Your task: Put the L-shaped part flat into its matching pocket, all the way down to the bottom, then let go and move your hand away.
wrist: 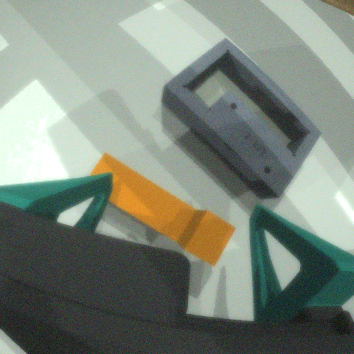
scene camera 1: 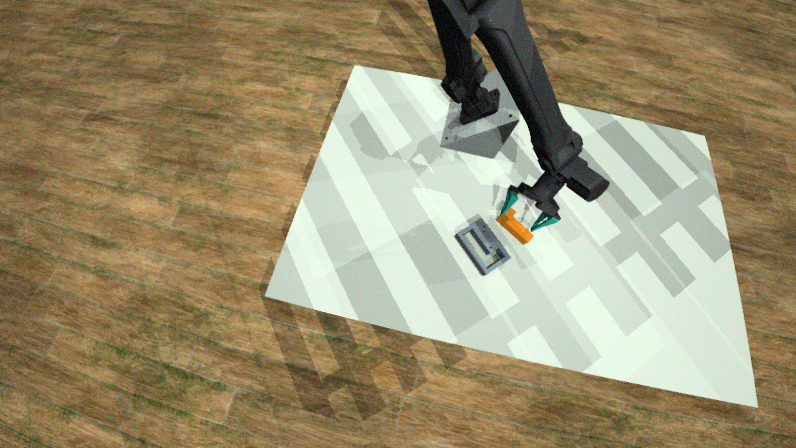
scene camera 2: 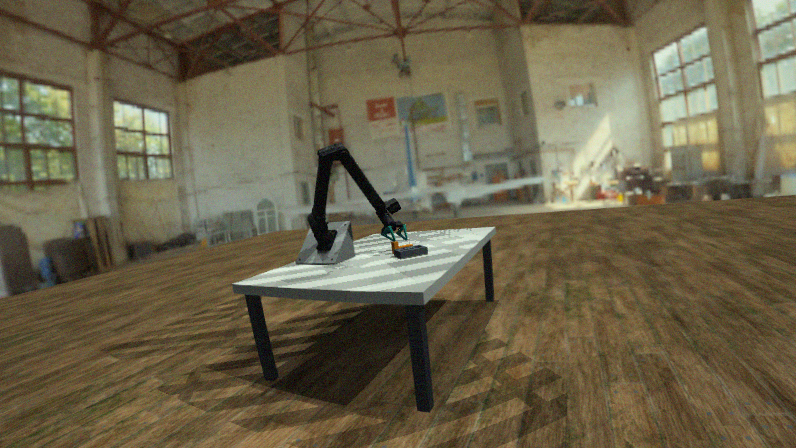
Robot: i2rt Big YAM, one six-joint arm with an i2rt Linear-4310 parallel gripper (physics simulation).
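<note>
The orange L-shaped part stands beside the pocket block, apparently on its long leg with the short leg pointing up, so it is not lying flat. The grey-blue block with the L-shaped pocket sits on the table, its pocket open upward and empty. My gripper is open and empty, close above the part. In the wrist view the left fingertip overlaps the part's long-leg end; the right fingertip stands clear of the short-leg end. The exact height gap is hard to tell.
The pale table carries striped shadows. The arm's wedge-shaped grey base stands on it behind the part. The block is close beside the part, separated by a narrow gap.
</note>
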